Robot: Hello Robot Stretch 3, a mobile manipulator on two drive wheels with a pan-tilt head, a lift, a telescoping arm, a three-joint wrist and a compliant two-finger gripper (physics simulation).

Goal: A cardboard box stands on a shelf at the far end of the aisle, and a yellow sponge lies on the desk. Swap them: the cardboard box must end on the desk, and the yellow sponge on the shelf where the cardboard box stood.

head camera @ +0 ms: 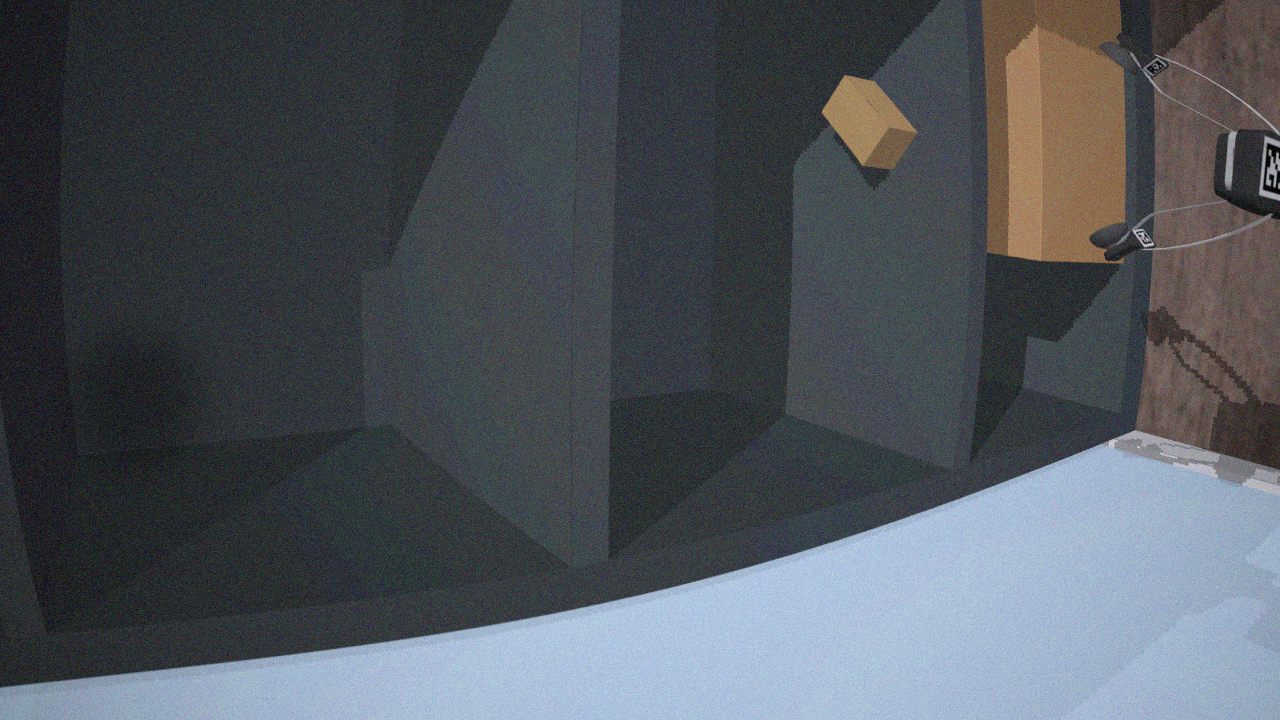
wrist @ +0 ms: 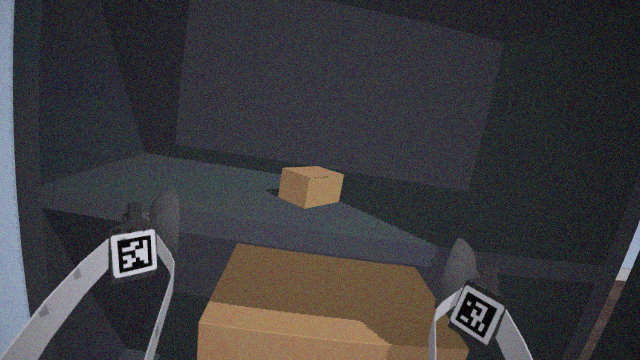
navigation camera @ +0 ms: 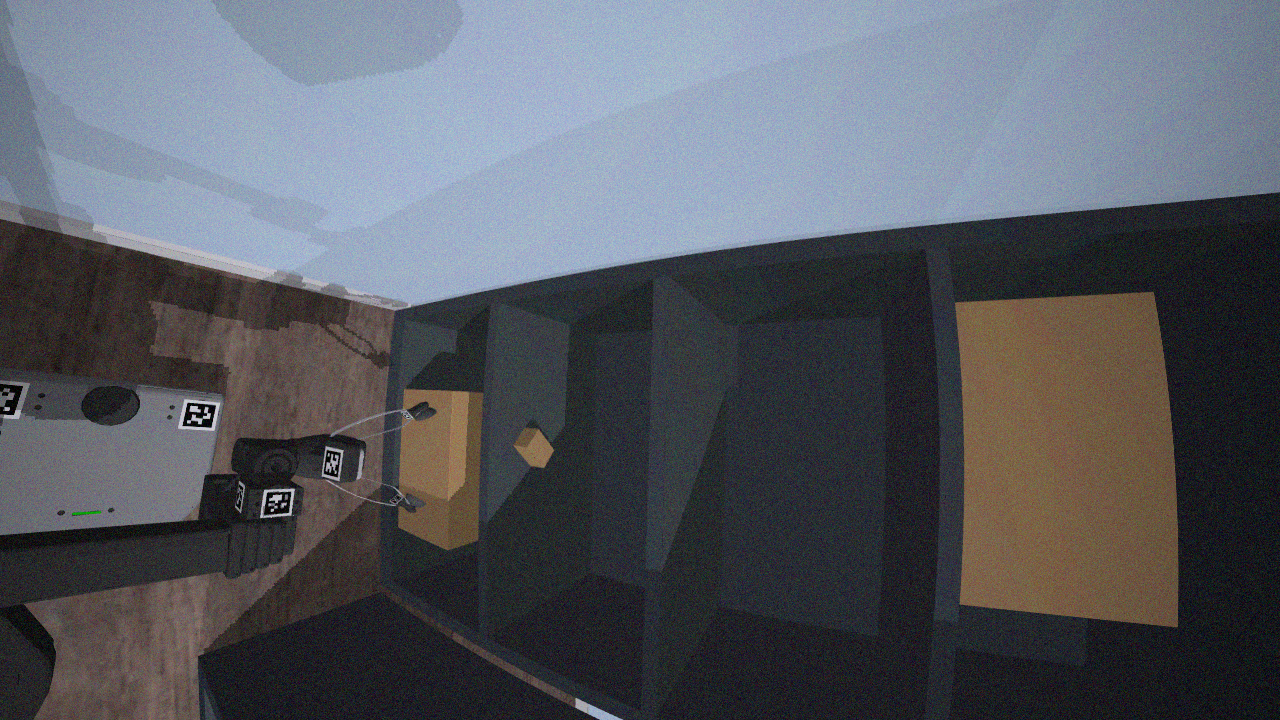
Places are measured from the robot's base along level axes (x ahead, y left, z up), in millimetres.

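Pixels of known places: gripper, between the fingertips: (head camera: 1099, 142) (navigation camera: 428, 456); robot's base, origin of its link: (navigation camera: 112, 403).
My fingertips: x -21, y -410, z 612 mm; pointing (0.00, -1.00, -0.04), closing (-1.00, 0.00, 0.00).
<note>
Ahead of a thing's pixels: the offset from my fingertips to its top centre. Level surfaces: height alone.
The small cardboard box {dx +16, dy -343, dz -28 mm} (head camera: 868, 122) (navigation camera: 534, 447) (wrist: 310, 187) stands turned at an angle on a dark shelf board {dz -78 mm} (head camera: 859, 313) (navigation camera: 529, 358) (wrist: 210, 195), one level above a large box. My gripper (head camera: 1110, 145) (navigation camera: 418, 457) (wrist: 312, 239) is open and empty, its fingers spread wide. It is in front of the shelf unit. In the head and navigation views its fingertips overlap the large box; in the wrist view the small box appears beyond them, between the fingers and higher in the picture. The yellow sponge and the desk do not show in these views.
A large orange-brown box {dx -61, dy -382, dz -265 mm} (head camera: 1078, 170) (navigation camera: 425, 443) (wrist: 310, 285) fills much of the bottom compartment. Another large box {dx +81, dy -370, dz +1106 mm} (navigation camera: 1065, 456) stands on a higher level. A pale blue wall (head camera: 716, 644) (navigation camera: 626, 152) runs beside the shelf unit. A dark surface (navigation camera: 313, 662) lies on its other side.
</note>
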